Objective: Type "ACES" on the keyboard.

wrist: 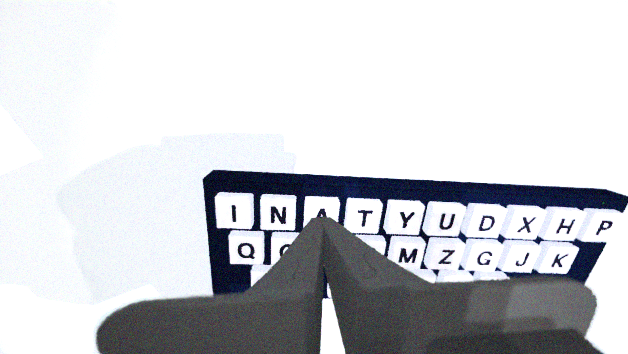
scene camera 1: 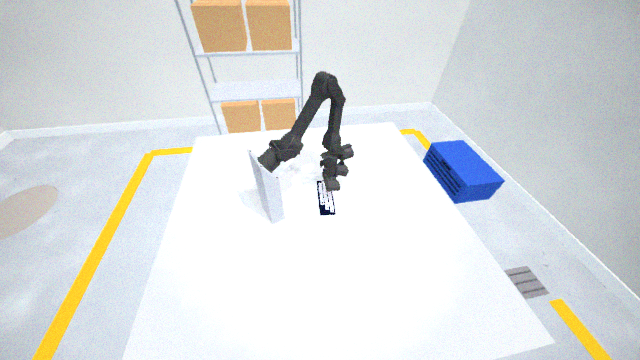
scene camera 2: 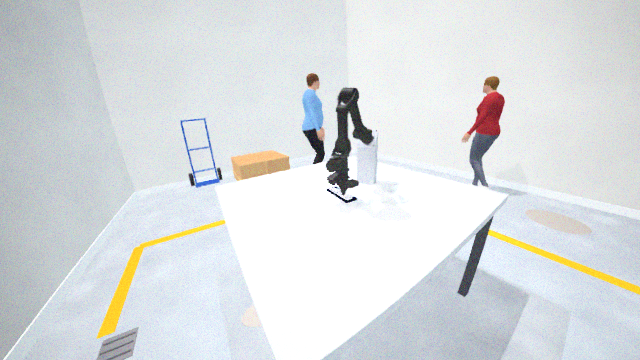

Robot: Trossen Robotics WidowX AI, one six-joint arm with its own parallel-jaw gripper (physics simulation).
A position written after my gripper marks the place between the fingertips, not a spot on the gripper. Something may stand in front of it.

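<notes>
My gripper (wrist: 320, 226) is here in the wrist view, and a key (wrist: 315, 206) can be seen there along with it.
</notes>
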